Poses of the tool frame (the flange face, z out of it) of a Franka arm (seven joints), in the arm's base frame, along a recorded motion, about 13 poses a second.
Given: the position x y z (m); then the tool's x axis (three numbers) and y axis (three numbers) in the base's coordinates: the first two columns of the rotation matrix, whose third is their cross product.
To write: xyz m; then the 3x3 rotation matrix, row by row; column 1 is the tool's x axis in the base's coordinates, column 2 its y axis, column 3 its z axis. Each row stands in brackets. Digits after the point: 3 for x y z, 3 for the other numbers.
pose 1, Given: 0.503 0.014 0.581 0.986 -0.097 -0.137 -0.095 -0.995 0.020
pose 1, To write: [0.503 0.014 0.581], [[0.986 -0.095 -0.138], [-0.097 -0.995 -0.007], [-0.137 0.020 -0.990]]
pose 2, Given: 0.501 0.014 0.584 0.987 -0.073 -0.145 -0.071 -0.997 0.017
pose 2, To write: [0.501 0.014 0.584], [[0.987 -0.071 -0.146], [-0.073 -0.997 -0.006], [-0.145 0.017 -0.989]]
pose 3, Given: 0.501 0.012 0.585 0.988 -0.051 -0.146 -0.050 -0.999 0.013
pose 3, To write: [0.501 0.012 0.585], [[0.988 -0.050 -0.147], [-0.051 -0.999 -0.006], [-0.146 0.013 -0.990]]
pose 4, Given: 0.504 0.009 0.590 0.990 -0.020 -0.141 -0.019 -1.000 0.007
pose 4, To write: [0.504 0.009 0.590], [[0.990 -0.019 -0.141], [-0.020 -1.000 -0.004], [-0.141 0.007 -0.990]]
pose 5, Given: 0.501 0.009 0.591 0.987 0.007 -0.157 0.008 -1.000 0.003
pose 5, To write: [0.501 0.009 0.591], [[0.987 0.008 -0.157], [0.007 -1.000 -0.004], [-0.157 0.003 -0.987]]
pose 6, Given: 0.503 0.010 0.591 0.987 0.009 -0.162 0.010 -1.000 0.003
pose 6, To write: [0.503 0.010 0.591], [[0.987 0.010 -0.162], [0.009 -1.000 -0.005], [-0.162 0.003 -0.987]]
